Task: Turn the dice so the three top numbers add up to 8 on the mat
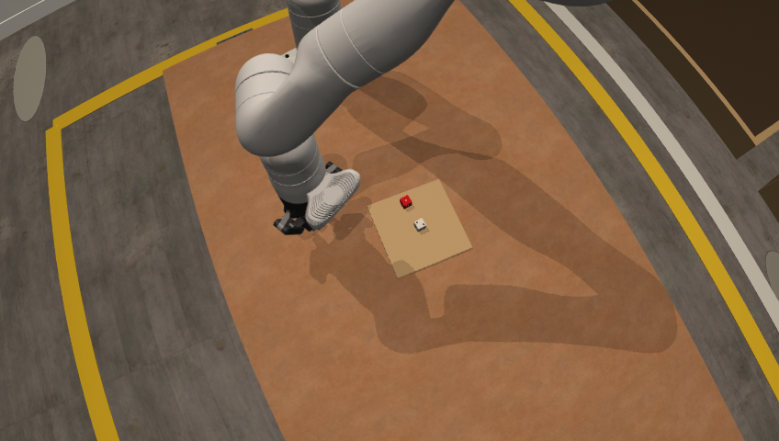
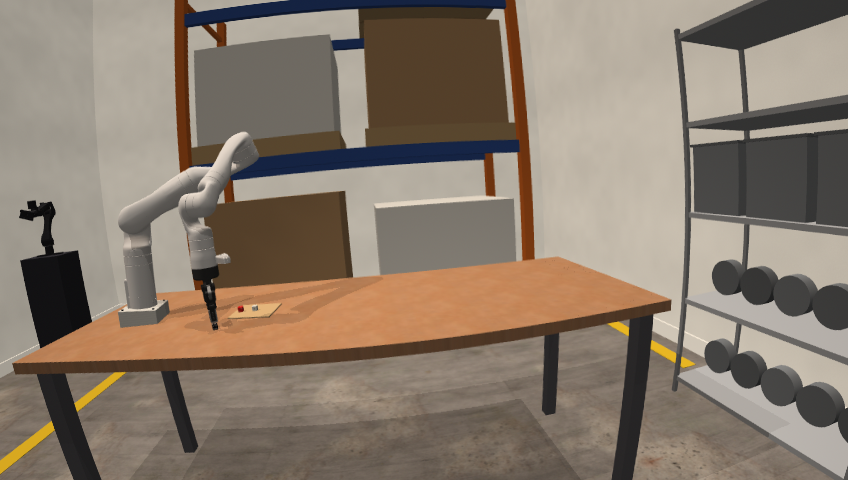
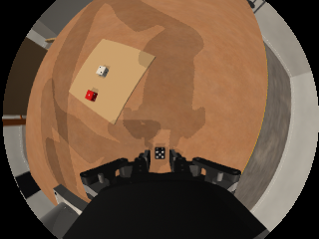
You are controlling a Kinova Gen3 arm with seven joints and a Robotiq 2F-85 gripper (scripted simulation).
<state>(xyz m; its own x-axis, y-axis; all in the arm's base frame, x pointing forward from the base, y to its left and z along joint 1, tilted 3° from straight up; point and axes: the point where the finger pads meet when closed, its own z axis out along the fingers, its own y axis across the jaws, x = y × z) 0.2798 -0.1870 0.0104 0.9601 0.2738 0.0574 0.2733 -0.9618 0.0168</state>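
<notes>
The black die is 4 cm below my hand. The rest, counted from my hand: red die: 6 cm ahead, 14 cm to the left, 3 cm below; tan mat: 11 cm ahead, 14 cm to the left, 4 cm below; white die: 11 cm ahead, 14 cm to the left, 3 cm below.
</notes>
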